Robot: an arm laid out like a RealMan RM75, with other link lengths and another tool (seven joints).
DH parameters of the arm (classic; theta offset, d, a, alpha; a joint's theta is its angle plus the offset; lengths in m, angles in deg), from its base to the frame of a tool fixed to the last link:
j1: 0 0.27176 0 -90
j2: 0 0 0 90
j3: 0 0.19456 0 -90
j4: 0 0 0 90
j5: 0 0.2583 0 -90
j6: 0 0 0 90
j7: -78.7 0.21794 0.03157 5
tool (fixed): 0 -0.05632 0 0
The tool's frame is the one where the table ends.
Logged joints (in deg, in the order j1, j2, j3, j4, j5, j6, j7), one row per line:
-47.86 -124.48 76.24 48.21 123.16 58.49 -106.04
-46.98 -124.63 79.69 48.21 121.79 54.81 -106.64
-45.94 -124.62 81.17 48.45 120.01 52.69 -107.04
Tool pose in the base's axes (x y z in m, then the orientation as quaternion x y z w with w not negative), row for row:
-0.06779 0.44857 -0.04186 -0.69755 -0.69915 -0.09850 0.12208
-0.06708 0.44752 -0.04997 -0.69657 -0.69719 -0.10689 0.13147
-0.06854 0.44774 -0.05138 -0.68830 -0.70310 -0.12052 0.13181
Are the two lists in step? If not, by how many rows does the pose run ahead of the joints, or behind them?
They are in step.
